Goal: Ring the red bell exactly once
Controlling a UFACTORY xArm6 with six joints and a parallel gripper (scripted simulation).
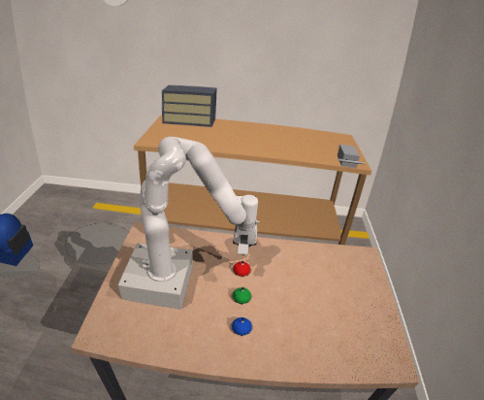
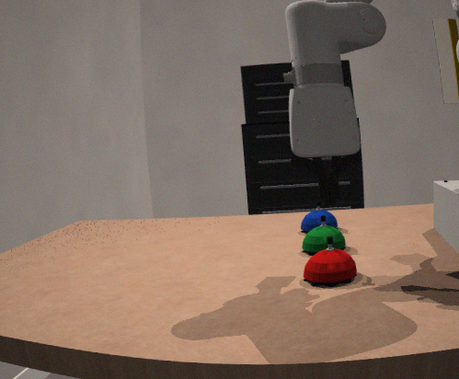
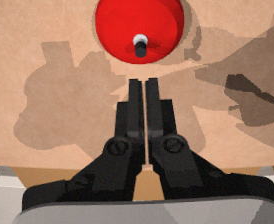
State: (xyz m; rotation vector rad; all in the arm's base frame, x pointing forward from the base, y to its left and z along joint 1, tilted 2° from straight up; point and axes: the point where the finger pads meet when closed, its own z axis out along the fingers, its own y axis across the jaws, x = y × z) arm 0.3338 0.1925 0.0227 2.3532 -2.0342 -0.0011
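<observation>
Now: hand 10 cm above the red bell. From my hand the other things lie so: green bell (17 cm to the right, 10 cm below, 3 cm ahead); then blue bell (34 cm to the right, 10 cm below, 5 cm ahead).
</observation>
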